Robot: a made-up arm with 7 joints. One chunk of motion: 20 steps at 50 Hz.
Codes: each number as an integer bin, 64 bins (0 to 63) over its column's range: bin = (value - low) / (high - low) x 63, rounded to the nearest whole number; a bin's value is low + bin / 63 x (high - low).
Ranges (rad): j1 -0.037..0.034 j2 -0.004..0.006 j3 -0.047..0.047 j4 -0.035..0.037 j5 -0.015..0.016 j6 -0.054..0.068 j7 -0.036..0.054
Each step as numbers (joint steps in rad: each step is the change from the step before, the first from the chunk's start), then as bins.
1 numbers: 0.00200 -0.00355 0.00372 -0.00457 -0.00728 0.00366 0.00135
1 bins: 35 3 34 27 16 30 26
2 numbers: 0.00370 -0.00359 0.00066 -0.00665 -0.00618 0.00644 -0.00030
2 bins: 36 3 32 25 18 31 25
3 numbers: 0.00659 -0.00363 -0.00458 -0.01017 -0.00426 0.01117 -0.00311
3 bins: 39 2 28 22 22 34 23
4 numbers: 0.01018 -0.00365 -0.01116 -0.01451 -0.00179 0.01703 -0.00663
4 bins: 42 2 24 18 27 37 21
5 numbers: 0.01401 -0.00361 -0.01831 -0.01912 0.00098 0.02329 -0.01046
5 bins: 45 2 19 14 32 40 18
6 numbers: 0.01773 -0.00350 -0.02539 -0.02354 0.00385 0.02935 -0.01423
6 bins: 49 3 14 10 38 43 15
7 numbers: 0.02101 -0.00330 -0.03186 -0.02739 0.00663 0.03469 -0.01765
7 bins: 51 4 10 7 44 46 13
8 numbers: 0.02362 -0.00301 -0.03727 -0.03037 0.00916 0.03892 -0.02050
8 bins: 54 6 7 4 49 48 11
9 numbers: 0.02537 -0.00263 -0.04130 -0.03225 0.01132 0.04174 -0.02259
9 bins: 55 9 4 2 53 49 9
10 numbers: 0.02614 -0.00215 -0.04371 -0.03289 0.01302 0.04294 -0.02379
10 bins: 56 12 2 2 57 50 9
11 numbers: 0.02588 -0.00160 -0.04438 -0.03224 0.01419 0.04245 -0.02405
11 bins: 56 15 2 2 59 50 8
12 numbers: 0.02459 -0.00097 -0.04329 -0.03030 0.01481 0.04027 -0.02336
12 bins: 55 19 2 4 61 49 9
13 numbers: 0.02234 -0.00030 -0.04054 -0.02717 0.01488 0.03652 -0.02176
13 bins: 53 23 4 7 61 47 10
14 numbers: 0.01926 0.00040 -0.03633 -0.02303 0.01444 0.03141 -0.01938
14 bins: 50 28 7 10 60 44 12
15 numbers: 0.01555 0.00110 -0.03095 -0.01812 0.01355 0.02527 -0.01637
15 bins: 47 32 11 15 58 41 14
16 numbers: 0.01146 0.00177 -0.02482 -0.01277 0.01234 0.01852 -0.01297
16 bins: 43 36 15 19 56 37 16
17 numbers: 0.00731 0.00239 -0.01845 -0.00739 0.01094 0.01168 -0.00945
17 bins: 39 40 19 24 53 34 19
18 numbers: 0.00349 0.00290 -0.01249 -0.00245 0.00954 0.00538 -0.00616
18 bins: 36 43 23 28 50 31 21
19 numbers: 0.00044 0.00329 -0.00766 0.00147 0.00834 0.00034 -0.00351
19 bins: 33 46 26 32 47 28 23
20 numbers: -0.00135 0.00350 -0.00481 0.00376 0.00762 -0.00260 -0.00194
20 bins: 32 47 28 34 46 27 24
